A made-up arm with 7 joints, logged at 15 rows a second.
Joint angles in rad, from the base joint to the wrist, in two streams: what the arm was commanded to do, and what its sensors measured. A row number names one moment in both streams.
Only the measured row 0 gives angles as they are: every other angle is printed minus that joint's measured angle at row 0.
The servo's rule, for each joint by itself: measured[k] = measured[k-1] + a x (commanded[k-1-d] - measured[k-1]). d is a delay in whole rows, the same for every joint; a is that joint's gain. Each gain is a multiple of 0.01, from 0.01 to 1. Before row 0 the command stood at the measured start. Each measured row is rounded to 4 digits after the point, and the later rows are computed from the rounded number. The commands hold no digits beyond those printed.
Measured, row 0:
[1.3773 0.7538 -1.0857 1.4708 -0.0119 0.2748 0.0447]
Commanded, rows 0 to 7:
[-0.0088 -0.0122 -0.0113 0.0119 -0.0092 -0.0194 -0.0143]
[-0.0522 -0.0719 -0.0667 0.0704 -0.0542 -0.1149 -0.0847]
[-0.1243 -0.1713 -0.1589 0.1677 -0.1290 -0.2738 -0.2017]
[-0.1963 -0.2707 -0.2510 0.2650 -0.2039 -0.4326 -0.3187]
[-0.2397 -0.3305 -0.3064 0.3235 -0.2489 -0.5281 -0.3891]
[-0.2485 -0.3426 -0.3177 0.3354 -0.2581 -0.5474 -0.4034]
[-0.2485 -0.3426 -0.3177 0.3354 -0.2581 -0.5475 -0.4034]
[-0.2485 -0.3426 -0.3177 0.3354 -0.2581 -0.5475 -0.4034]
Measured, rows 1 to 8:
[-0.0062 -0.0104 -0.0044 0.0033 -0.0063 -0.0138 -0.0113]
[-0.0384 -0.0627 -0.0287 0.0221 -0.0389 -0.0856 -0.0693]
[-0.0985 -0.1550 -0.0795 0.0629 -0.1002 -0.2192 -0.1739]
[-0.1670 -0.2533 -0.1464 0.1195 -0.1707 -0.3707 -0.2883]
[-0.2179 -0.3189 -0.2088 0.1766 -0.2239 -0.4825 -0.3679]
[-0.2393 -0.3390 -0.2513 0.2211 -0.2472 -0.5286 -0.3959]
[-0.2457 -0.3421 -0.2772 0.2531 -0.2546 -0.5420 -0.4018]
[-0.2477 -0.3425 -0.2930 0.2761 -0.2570 -0.5459 -0.4031]
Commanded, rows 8 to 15:
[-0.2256 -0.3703 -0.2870 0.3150 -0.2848 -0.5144 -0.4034]
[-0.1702 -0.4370 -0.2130 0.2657 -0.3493 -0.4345 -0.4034]
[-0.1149 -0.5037 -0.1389 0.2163 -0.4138 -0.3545 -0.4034]
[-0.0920 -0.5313 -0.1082 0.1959 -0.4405 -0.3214 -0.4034]
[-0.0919 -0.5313 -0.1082 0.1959 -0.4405 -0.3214 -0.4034]
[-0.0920 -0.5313 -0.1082 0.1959 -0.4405 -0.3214 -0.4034]
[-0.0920 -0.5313 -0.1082 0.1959 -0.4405 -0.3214 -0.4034]
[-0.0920 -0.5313 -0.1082 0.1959 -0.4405 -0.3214 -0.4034]
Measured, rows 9 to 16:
[-0.2322 -0.3661 -0.2907 0.2870 -0.2759 -0.5235 -0.4033]
[-0.1888 -0.4264 -0.2604 0.2810 -0.3258 -0.4603 -0.4034]
[-0.1371 -0.4921 -0.2130 0.2629 -0.3856 -0.3852 -0.4034]
[-0.1055 -0.5254 -0.1721 0.2441 -0.4229 -0.3399 -0.4034]
[-0.0960 -0.5304 -0.1472 0.2306 -0.4349 -0.3268 -0.4034]
[-0.0932 -0.5312 -0.1320 0.2209 -0.4387 -0.3230 -0.4034]
[-0.0924 -0.5313 -0.1227 0.2139 -0.4399 -0.3219 -0.4034]
[-0.0921 -0.5313 -0.1170 0.2089 -0.4403 -0.3215 -0.4034]

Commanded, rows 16 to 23:
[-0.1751 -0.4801 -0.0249 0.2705 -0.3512 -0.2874 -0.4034]
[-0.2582 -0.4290 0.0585 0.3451 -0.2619 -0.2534 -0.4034]
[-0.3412 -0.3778 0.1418 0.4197 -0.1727 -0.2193 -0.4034]
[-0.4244 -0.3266 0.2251 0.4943 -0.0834 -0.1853 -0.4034]
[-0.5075 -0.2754 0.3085 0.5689 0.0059 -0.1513 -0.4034]
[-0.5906 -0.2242 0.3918 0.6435 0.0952 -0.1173 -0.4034]
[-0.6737 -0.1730 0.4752 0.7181 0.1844 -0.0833 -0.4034]
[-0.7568 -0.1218 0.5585 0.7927 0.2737 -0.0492 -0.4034]
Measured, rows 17 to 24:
[-0.1502 -0.4878 -0.0811 0.2261 -0.3797 -0.2973 -0.4034]
[-0.2258 -0.4378 -0.0267 0.2594 -0.2996 -0.2661 -0.4034]
[-0.3066 -0.3868 0.0390 0.3043 -0.2133 -0.2329 -0.4034]
[-0.3891 -0.3356 0.1116 0.3575 -0.1250 -0.1991 -0.4034]
[-0.4720 -0.2844 0.1884 0.4167 -0.0360 -0.1652 -0.4034]
[-0.5550 -0.2332 0.2677 0.4802 0.0532 -0.1312 -0.4034]
[-0.6381 -0.1820 0.3486 0.5468 0.1424 -0.0972 -0.4034]
[-0.7212 -0.1308 0.4305 0.6157 0.2317 -0.0631 -0.4034]

